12 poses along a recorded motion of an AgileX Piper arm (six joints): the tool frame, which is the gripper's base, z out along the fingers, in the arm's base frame.
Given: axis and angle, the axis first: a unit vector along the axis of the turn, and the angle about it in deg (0 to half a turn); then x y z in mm.
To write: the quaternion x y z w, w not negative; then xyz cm. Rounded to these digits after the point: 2 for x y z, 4 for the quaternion.
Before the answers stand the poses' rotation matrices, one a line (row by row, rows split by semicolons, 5 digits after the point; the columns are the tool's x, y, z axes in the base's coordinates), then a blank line. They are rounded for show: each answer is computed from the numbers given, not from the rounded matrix.
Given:
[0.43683 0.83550 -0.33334 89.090 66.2 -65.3 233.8]
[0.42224 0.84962 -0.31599 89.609 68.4 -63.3 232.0]
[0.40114 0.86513 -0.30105 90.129 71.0 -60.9 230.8]
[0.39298 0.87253 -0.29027 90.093 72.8 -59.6 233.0]
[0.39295 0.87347 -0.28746 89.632 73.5 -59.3 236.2]
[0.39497 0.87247 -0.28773 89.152 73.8 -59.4 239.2]
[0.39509 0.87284 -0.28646 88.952 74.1 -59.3 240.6]
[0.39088 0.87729 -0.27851 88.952 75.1 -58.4 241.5]
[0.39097 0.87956 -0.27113 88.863 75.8 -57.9 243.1]
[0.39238 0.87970 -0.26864 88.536 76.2 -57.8 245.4]
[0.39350 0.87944 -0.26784 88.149 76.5 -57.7 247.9]
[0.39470 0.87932 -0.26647 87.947 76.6 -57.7 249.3]
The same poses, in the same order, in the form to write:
0.20367 0.69247 0.69210; 0.02588 0.70286 -0.71086; -0.97870 0.16269 0.12523
0.18390 0.67228 0.71709; 0.04031 0.72376 -0.68887; -0.98212 0.15559 0.10599
0.15903 0.64887 0.74409; 0.04677 0.74789 -0.66218; -0.98617 0.14010 0.08858
0.15306 0.63371 0.75827; 0.05317 0.76092 -0.64666; -0.98679 0.13930 0.08277
0.15984 0.62848 0.76122; 0.05357 0.76448 -0.64242; -0.98569 0.14347 0.08853
0.16849 0.62720 0.76041; 0.05180 0.76474 -0.64225; -0.98434 0.14761 0.09636
0.17153 0.62495 0.76158; 0.05213 0.76620 -0.64048; -0.98380 0.14956 0.09885
0.16828 0.61511 0.77027; 0.05818 0.77386 -0.63068; -0.98402 0.15095 0.09444
0.16967 0.60814 0.77549; 0.06598 0.77812 -0.62464; -0.98329 0.15715 0.09190
0.17558 0.60491 0.77670; 0.06781 0.77965 -0.62254; -0.98213 0.16197 0.09587
0.18214 0.60258 0.77699; 0.06718 0.78074 -0.62124; -0.98097 0.16535 0.10172
0.18603 0.60093 0.77735; 0.06834 0.78133 -0.62037; -0.98016 0.16853 0.10429

[0.3064 0.5861 -0.2338 0.7127 6.62 -6.53 23.38]
[0.2975 0.5987 -0.2227 0.7095 6.84 -6.33 23.20]
[0.2840 0.6124 -0.2131 0.7063 7.10 -6.09 23.08]
[0.2781 0.6175 -0.2054 0.7065 7.28 -5.96 23.30]
[0.2770 0.6157 -0.2026 0.7094 7.35 -5.93 23.62]
[0.2772 0.6123 -0.2019 0.7123 7.38 -5.94 23.92]
[0.2768 0.6115 -0.2007 0.7135 7.41 -5.93 24.06]
[0.2739 0.6146 -0.1951 0.7135 7.51 -5.84 24.15]
[0.2737 0.6157 -0.1898 0.7141 7.58 -5.79 24.31]
[0.2739 0.6140 -0.1875 0.7161 7.62 -5.78 24.54]
[0.2737 0.6117 -0.1863 0.7184 7.65 -5.77 24.79]
[0.2741 0.6105 -0.1850 0.7197 7.66 -5.77 24.93]

